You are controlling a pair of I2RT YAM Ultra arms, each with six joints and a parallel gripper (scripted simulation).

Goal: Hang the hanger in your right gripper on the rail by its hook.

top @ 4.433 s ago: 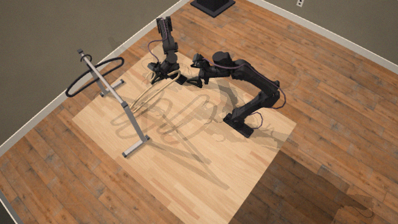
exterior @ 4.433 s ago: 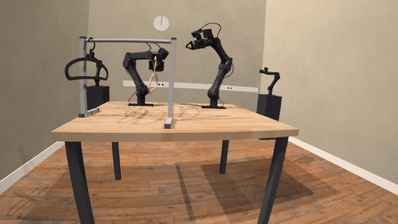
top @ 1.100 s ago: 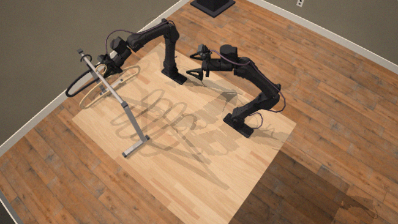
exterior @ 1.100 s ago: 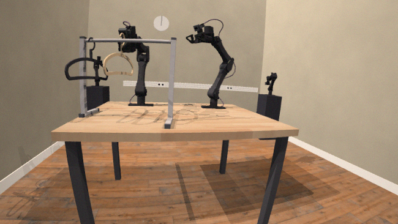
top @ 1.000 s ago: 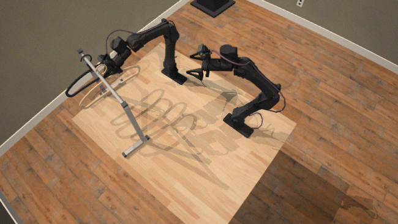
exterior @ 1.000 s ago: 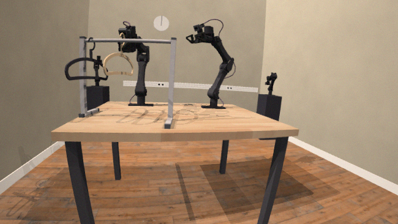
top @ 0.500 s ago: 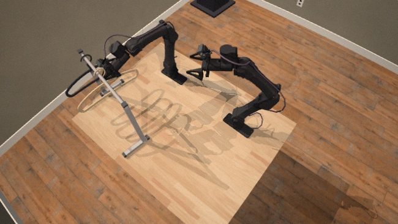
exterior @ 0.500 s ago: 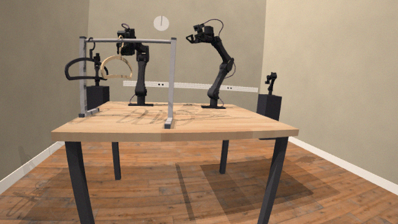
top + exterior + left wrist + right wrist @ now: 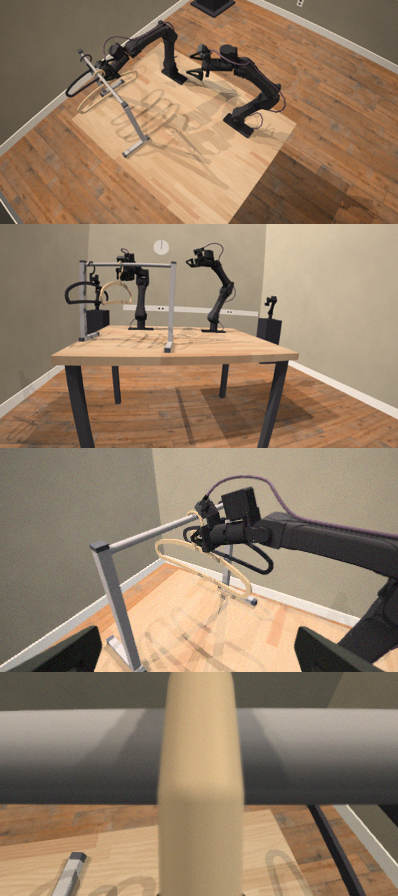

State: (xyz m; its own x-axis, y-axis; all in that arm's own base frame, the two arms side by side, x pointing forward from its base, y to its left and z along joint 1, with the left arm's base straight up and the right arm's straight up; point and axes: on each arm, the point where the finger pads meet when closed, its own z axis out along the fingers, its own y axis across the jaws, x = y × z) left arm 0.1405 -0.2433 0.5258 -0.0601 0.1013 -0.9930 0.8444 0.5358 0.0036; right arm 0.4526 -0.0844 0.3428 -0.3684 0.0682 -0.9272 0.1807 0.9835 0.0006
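Note:
The tan hanger lies 2 cm below my right hand. The rest, counted from my right hand: black hanger (16 cm to the right, 3 cm below, 1 cm behind); then grey rack (12 cm below, 3 cm to the left).

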